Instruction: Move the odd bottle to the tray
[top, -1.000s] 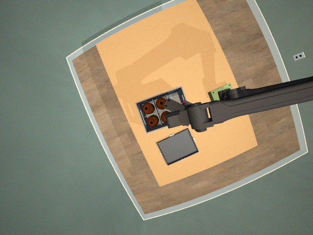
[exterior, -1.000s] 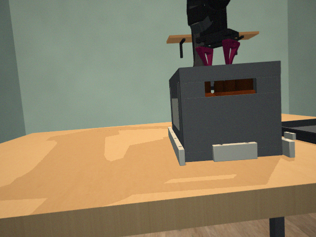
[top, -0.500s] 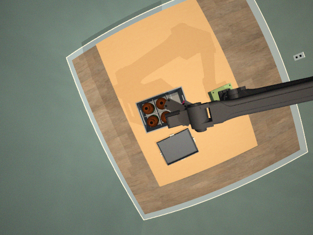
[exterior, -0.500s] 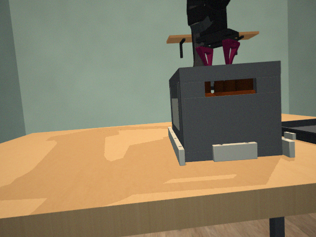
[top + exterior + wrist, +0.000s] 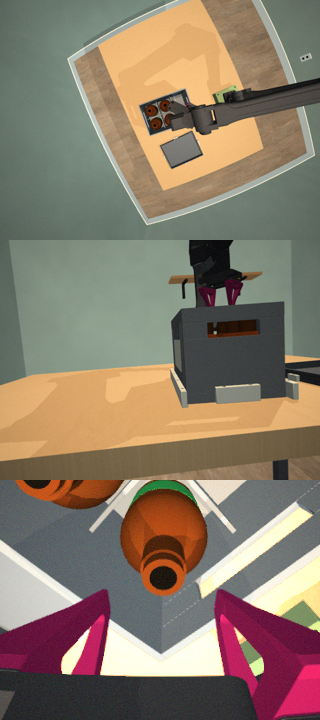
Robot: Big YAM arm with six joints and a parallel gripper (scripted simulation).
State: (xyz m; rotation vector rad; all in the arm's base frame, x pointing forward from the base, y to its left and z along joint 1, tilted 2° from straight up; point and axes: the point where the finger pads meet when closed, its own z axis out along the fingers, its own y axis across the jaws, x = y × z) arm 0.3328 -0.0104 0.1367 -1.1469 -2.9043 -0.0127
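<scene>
The dark grey crate lies 90 mm ahead of my hand, 40 mm to the right of it and 110 mm below it. The rest, counted from my hand: grey tray: 80 mm ahead, 240 mm to the left, 180 mm below.
</scene>
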